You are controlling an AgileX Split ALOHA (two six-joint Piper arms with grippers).
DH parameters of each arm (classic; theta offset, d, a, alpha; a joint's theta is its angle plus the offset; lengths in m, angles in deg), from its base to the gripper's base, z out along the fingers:
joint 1: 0 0.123 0 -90
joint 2: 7.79 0 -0.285 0
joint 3: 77.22 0 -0.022 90
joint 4: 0 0.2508 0 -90
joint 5: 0 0 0.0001 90
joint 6: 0 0.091 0 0
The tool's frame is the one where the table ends.
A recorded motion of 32 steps. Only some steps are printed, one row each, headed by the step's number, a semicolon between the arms.
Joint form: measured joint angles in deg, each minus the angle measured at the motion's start. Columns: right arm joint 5, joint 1, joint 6, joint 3, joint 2, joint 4; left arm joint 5, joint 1, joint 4, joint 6, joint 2, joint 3.
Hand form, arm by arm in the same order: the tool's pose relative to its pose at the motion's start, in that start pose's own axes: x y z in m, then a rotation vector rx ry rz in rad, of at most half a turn. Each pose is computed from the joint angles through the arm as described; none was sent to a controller.
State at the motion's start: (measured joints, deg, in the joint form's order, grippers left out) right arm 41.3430 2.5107 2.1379 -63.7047 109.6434 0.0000; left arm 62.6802 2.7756 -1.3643 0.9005 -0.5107 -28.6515
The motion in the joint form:
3: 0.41 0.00 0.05 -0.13 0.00 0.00; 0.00 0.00 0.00 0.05 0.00 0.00
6: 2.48 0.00 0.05 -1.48 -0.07 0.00; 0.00 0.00 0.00 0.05 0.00 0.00
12: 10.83 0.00 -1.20 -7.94 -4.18 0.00; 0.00 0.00 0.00 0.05 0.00 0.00
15: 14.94 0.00 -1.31 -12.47 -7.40 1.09; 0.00 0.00 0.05 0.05 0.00 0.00
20: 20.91 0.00 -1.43 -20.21 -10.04 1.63; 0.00 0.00 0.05 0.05 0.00 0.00
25: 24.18 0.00 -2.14 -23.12 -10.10 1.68; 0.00 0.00 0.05 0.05 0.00 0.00
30: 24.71 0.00 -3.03 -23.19 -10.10 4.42; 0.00 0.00 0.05 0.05 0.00 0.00
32: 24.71 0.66 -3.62 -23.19 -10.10 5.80; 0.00 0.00 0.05 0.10 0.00 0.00
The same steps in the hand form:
3: 0.0001 0.0000 -0.0004 0.0002 0.0049 0.0009; 0.0000 0.0000 0.0000 0.0000 0.0000 0.0009
6: -0.0029 0.0001 -0.0052 0.0006 0.0162 0.0009; 0.0000 0.0000 0.0000 0.0000 0.0000 0.0009
12: -0.0170 0.0006 -0.0535 -0.0006 -0.0225 -0.0209; 0.0000 0.0000 0.0000 0.0000 0.0000 0.0009
15: -0.0246 0.0024 -0.0918 -0.0185 -0.0856 -0.0130; 0.0000 0.0001 0.0000 -0.0008 0.0000 0.0013
20: -0.0343 0.0036 -0.1417 -0.0302 -0.1623 -0.0137; 0.0000 0.0001 0.0000 -0.0008 0.0000 0.0013
25: -0.0362 0.0038 -0.1545 -0.0305 -0.1572 -0.0273; 0.0000 0.0001 0.0000 -0.0008 0.0000 0.0013
30: -0.0354 0.0077 -0.1549 -0.0743 -0.1489 -0.0268; 0.0000 0.0001 0.0000 -0.0008 0.0000 0.0013
32: -0.0351 0.0139 -0.1551 -0.0987 -0.1485 -0.0402; 0.0000 0.0001 0.0000 -0.0008 0.0000 0.0021

